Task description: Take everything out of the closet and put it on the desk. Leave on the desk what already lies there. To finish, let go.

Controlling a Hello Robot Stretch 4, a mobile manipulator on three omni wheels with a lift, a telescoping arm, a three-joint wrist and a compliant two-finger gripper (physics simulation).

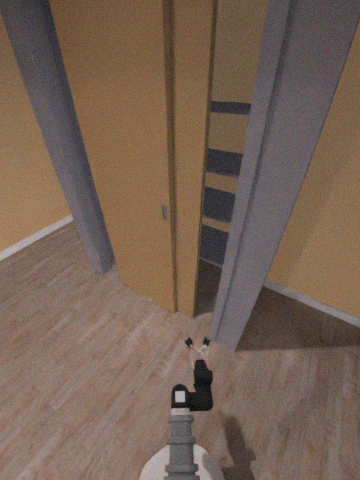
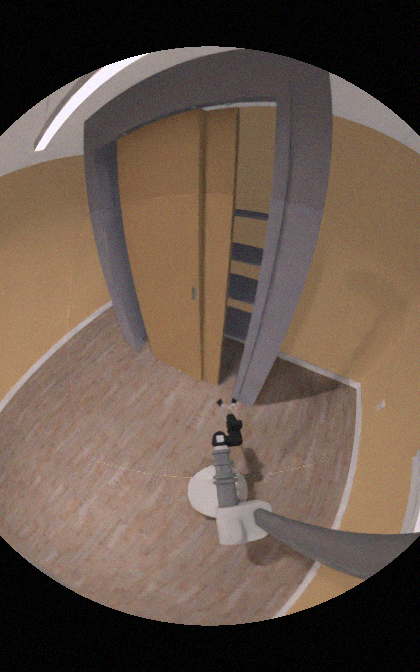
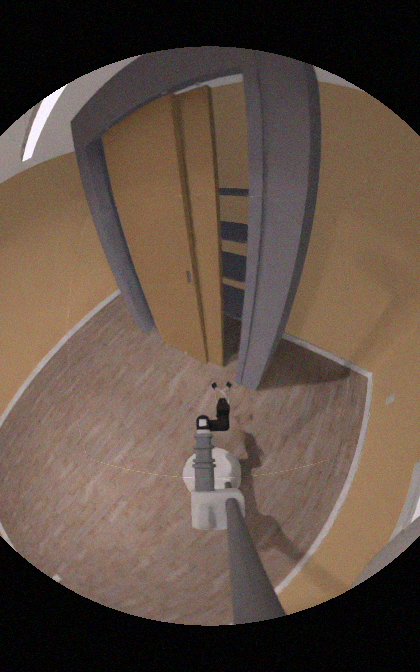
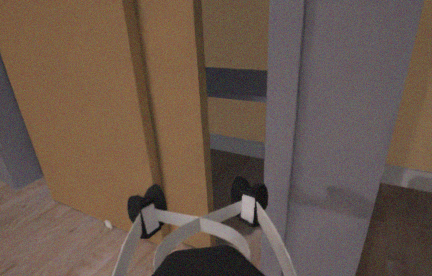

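Seen in the pictures: gripper, fingertip midpoint: point(image 1: 197, 338) point(image 3: 220, 382) point(image 4: 198, 196); robot's base, origin of the base link: point(image 3: 213, 472).
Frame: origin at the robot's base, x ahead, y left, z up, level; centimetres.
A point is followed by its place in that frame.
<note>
The closet has a grey frame point(image 1: 295, 125) {x 73.9, y -35.1, z 142.8 cm} point(image 2: 305, 200) point(image 3: 286, 200) {x 73.7, y -35.4, z 144.6 cm} point(image 4: 345, 100) {x 74.4, y -34.5, z 54.1 cm} and orange sliding doors point(image 1: 120, 150) {x 119.6, y 28.1, z 123.8 cm} point(image 2: 160, 250) point(image 3: 150, 225) {x 118.0, y 25.8, z 127.2 cm} point(image 4: 75, 100) {x 117.0, y 24.3, z 46.2 cm}, with a small grey recessed handle point(image 1: 164, 212) {x 105.9, y 6.3, z 94.3 cm} point(image 2: 194, 293) point(image 3: 188, 276) {x 105.9, y 6.2, z 94.3 cm}. A narrow gap at the right shows dark shelves point(image 1: 219, 205) {x 136.1, y -30.9, z 81.1 cm} point(image 2: 243, 287) point(image 3: 234, 265) {x 140.6, y -27.1, z 81.1 cm} point(image 4: 236, 82) {x 136.6, y -28.3, z 43.0 cm}; no loose object can be made out on them. The doors hide the rest of the inside. My gripper point(image 1: 197, 342) {x 55.7, y -9.3, z 52.5 cm} point(image 2: 226, 401) point(image 3: 221, 385) {x 55.7, y -9.3, z 52.5 cm} point(image 4: 198, 196) {x 55.7, y -9.3, z 52.5 cm} is open and empty, in front of the gap near the right post's foot. The desk does not show.
The closet's left post point(image 1: 75, 150) {x 156.3, y 68.6, z 115.1 cm} point(image 2: 120, 275) point(image 3: 115, 235) {x 154.7, y 69.7, z 117.4 cm} stands beyond the doors. Wood floor point(image 1: 100, 380) {x 53.5, y 52.8, z -2.8 cm} point(image 2: 110, 425) point(image 3: 100, 425) {x 34.3, y 107.9, z -2.8 cm} lies in front. An orange wall point(image 1: 320, 225) {x 119.1, y -99.4, z 74.6 cm} point(image 2: 365, 250) point(image 3: 350, 250) {x 112.1, y -109.5, z 113.9 cm} with a white baseboard runs along the right.
</note>
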